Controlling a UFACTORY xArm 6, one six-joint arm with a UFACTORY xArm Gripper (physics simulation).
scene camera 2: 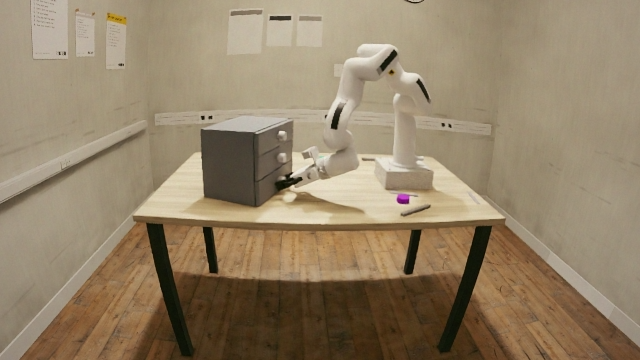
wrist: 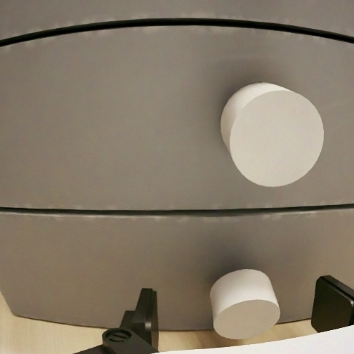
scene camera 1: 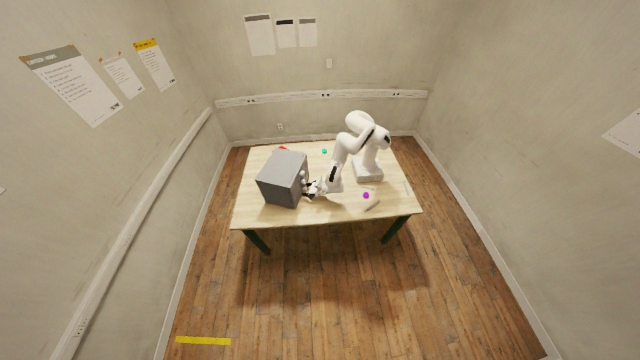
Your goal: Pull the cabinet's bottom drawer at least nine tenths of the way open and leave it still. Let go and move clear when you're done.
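Frame: origin at the arm's base, x ahead, y left, z up, level; metres.
Where they show: gripper, fingertip midpoint: (scene camera 2: 281, 182) (scene camera 1: 304, 189); arm's base, link origin: (scene camera 2: 403, 164) (scene camera 1: 367, 165).
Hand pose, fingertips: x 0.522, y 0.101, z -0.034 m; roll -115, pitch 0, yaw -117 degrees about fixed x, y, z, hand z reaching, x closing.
Observation:
Each offset is from my fingertips to the centre of the thing. "spot": to the spot under its first point.
The grey cabinet {dx +0.107, dy -0.057, dz +0.086 m} (scene camera 1: 282, 172) (scene camera 2: 229, 162) stands on the left part of the table, its three drawer fronts facing the robot. The bottom drawer {spot: dx +0.062, dy +0.084, dz -0.004 m} (scene camera 2: 265, 192) (wrist: 110, 270) is shut, its front in line with the others. Its round white knob (wrist: 245, 305) shows in the wrist view between the finger pads; the gripper largely covers it in the scene views. My gripper (scene camera 1: 305, 190) (scene camera 2: 285, 182) (wrist: 239, 310) is open, right at the bottom drawer front, with one finger on each side of the knob and gaps to both. Whether either finger touches the drawer front is not clear.
The middle knob {dx -0.002, dy +0.000, dz +0.094 m} (scene camera 2: 281, 158) (wrist: 276, 137) sits above the gripper. A purple disc {dx -0.432, dy +0.125, dz -0.032 m} (scene camera 1: 366, 195) (scene camera 2: 403, 199) and a grey bar {dx -0.445, dy +0.219, dz -0.036 m} (scene camera 1: 372, 205) (scene camera 2: 415, 210) lie near the robot base (scene camera 2: 404, 174). A green disc {dx -0.245, dy -0.421, dz -0.032 m} (scene camera 1: 324, 151) lies at the back, and a red object {dx +0.140, dy -0.504, dz -0.036 m} (scene camera 1: 283, 148) behind the cabinet.

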